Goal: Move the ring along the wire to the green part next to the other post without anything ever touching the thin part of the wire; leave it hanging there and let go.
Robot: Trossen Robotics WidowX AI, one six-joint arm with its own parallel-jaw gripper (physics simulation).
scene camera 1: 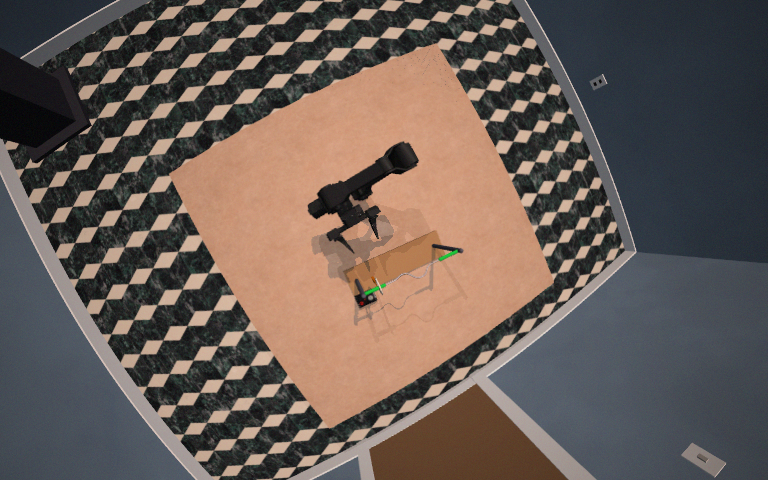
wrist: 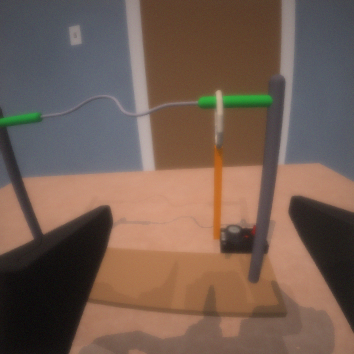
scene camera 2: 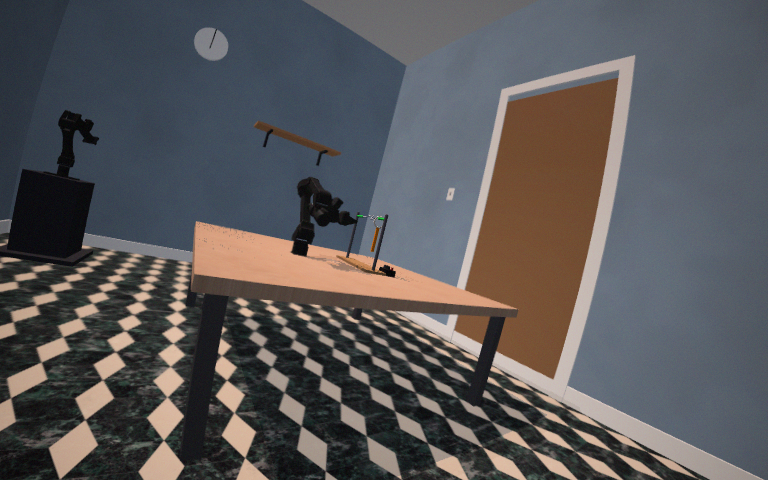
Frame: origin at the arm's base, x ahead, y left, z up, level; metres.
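Seen in the pictures: gripper, fingertip midpoint: (scene camera 1: 366,246) (wrist: 200,209) (scene camera 2: 352,221); arm's base, link origin: (scene camera 1: 359,189) (scene camera 2: 298,254).
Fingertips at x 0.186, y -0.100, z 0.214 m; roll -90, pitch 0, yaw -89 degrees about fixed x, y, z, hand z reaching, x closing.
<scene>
Offsets run from my fingertips to a thing's top centre. "spot": to the spot under its first point. Level surfaces: height alone.
The pale ring {dx +0.130, dy -0.030, dz +0.057 m} (wrist: 219,120) (scene camera 1: 378,286) hangs around the green part {spot: dx +0.121, dy -0.058, dz +0.045 m} (wrist: 247,101) (scene camera 1: 370,290) beside the right post {dx +0.123, dy -0.088, dz +0.072 m} (wrist: 270,165) in the wrist view. Its orange handle {spot: dx +0.123, dy -0.031, dz -0.053 m} (wrist: 218,192) (scene camera 2: 374,240) hangs straight down, its lower end above the base. The thin wavy wire {spot: dx +0.165, dy +0.101, dz +0.060 m} (wrist: 102,96) (scene camera 1: 404,275) runs from there to the other green part (wrist: 20,119) (scene camera 1: 448,255) at the left post {spot: dx +0.156, dy +0.253, dz -0.046 m} (wrist: 17,185). My gripper (wrist: 200,209) (scene camera 1: 365,245) is open and empty, apart from ring and handle, on the robot's side of the stand. In the wrist view the handle shows between the fingers, beyond them.
The wooden base {dx +0.143, dy +0.085, dz -0.202 m} (wrist: 200,287) (scene camera 1: 399,260) carries both posts. A small black camera-like object {dx +0.203, dy -0.092, dz -0.169 m} (wrist: 243,240) (scene camera 1: 365,300) (scene camera 2: 387,271) sits on the table {dz -0.214 m} (scene camera 1: 254,169) (scene camera 2: 254,266) by the base's end, near the ring-side post. Another black arm (scene camera 2: 67,141) stands on a far pedestal (scene camera 2: 50,215).
</scene>
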